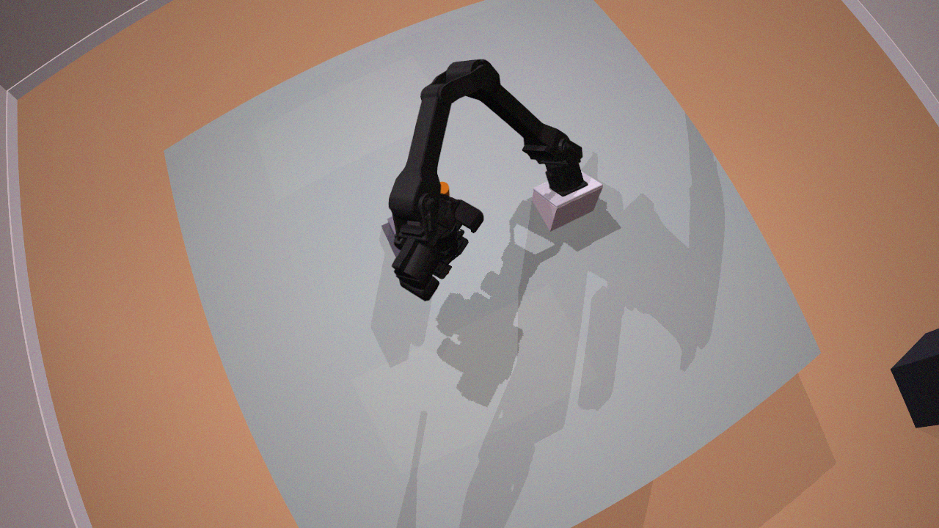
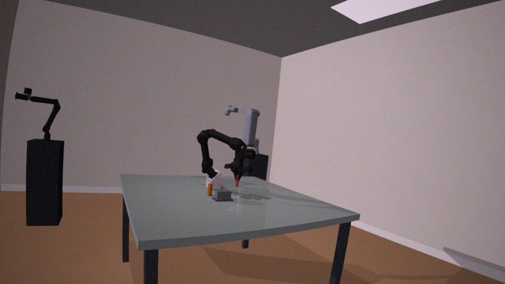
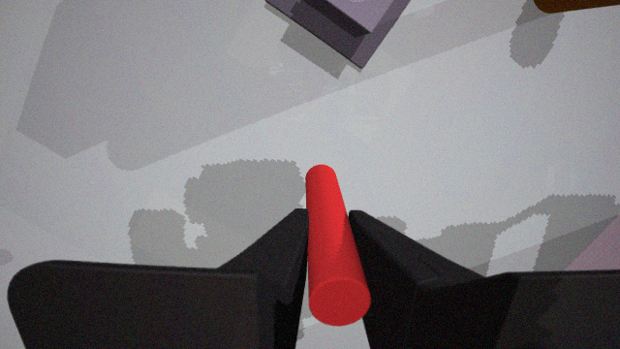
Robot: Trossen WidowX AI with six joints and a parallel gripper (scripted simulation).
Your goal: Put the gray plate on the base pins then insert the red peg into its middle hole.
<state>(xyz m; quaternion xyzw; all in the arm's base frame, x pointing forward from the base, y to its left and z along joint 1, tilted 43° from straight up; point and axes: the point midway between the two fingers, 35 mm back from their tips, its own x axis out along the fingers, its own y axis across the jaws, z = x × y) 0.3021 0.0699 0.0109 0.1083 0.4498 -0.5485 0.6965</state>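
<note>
My gripper tip is now 30 mm short of the gray plate, 110 mm to the left of it and 70 mm above it. Also, from my gripper tip: base 40 mm ahead, 110 mm to the right, 110 mm below; then orange cylinder 70 mm behind, 160 mm to the right, 80 mm below; then red peg right at my gripper tip.
</note>
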